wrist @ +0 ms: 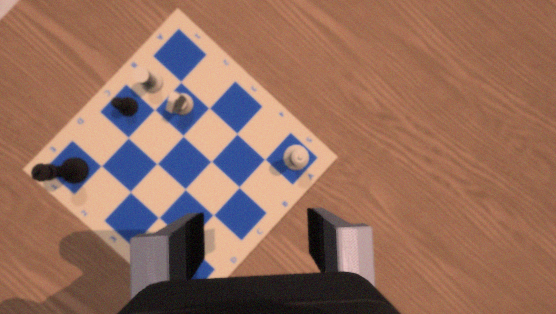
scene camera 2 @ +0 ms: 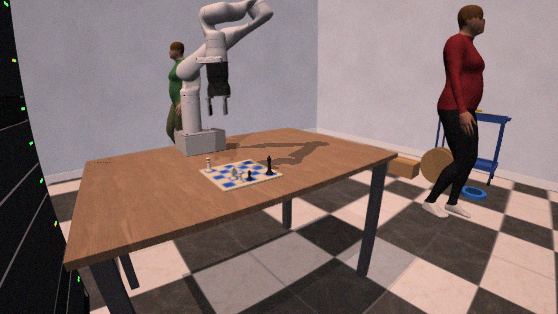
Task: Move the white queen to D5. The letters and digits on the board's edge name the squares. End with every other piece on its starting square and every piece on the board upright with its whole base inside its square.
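Frame: origin at the arm's base, x back, y right, z up, level; metres.
Seen in the pictures: gripper, fingertip midpoint: (wrist: 256, 232) (scene camera 2: 218, 115); arm's base at its link origin: (scene camera 2: 192, 131).
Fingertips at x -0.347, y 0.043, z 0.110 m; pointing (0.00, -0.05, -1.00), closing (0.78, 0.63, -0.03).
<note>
Offsets run from my fingertips to a thing's top centre. "spot": to the spot under its first point. Level surfaces: height alone.
The white queen {dx +0.004, dy +0.049, dz -0.141 m} (scene camera 2: 208, 165) (wrist: 296, 158) stands upright on A5, the blue square at the right corner of the board (scene camera 2: 223, 189) (wrist: 320, 156) in the wrist view. Square D5 {spot: dx -0.004, dy -0.063, dz -0.194 m} (wrist: 222, 241) is a light square near the board's lower edge in the wrist view; it has no piece on it, and the left finger hides part of it. My gripper (scene camera 2: 217, 114) (wrist: 256, 232) is open and empty, high above the board, with its fingers pointing down. In the wrist view the queen is beyond the fingertips, towards the right finger's side.
A black king {dx -0.162, dy -0.091, dz -0.131 m} (scene camera 2: 269, 166) (wrist: 74, 170) stands on E1, a black pawn {dx -0.159, dy -0.011, dz -0.163 m} (scene camera 2: 249, 175) (wrist: 126, 106) on C1, a small white piece {dx -0.155, dy +0.023, dz -0.161 m} (scene camera 2: 240, 176) (wrist: 151, 81) on B1 and a white knight {dx -0.118, dy +0.023, dz -0.155 m} (scene camera 2: 233, 173) (wrist: 181, 104) on B2. The board lies on the wooden table {dz -0.200 m} (scene camera 2: 150, 205) (wrist: 425, 150).
</note>
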